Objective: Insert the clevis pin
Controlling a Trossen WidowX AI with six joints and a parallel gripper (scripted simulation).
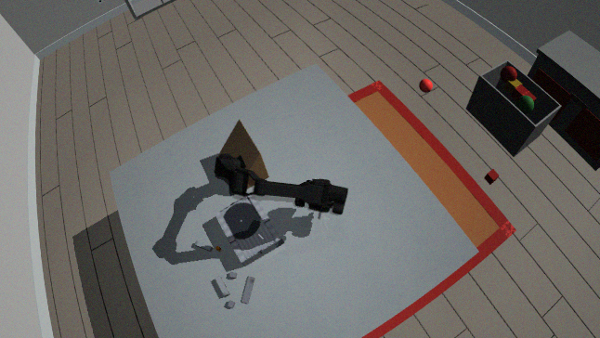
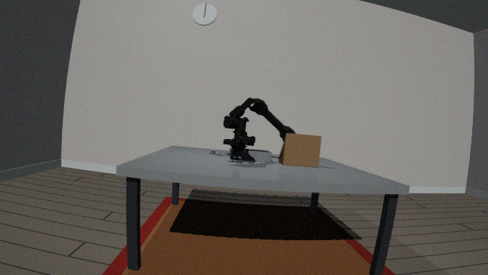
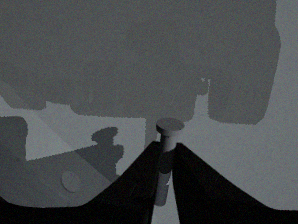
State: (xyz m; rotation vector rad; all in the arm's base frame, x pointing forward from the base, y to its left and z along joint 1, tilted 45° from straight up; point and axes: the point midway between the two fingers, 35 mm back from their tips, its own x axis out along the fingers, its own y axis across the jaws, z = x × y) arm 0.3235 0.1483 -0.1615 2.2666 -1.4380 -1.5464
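Right now my gripper tip is 310 mm to the left of the dark aluminium disc, 100 mm past it and 30 mm below it. From my gripper tip the other things lie so: rimmed steel tray: 300 mm to the right, 70 mm behind, 10 mm above; steel clevis pin: 10 mm to the right, 10 mm ahead.
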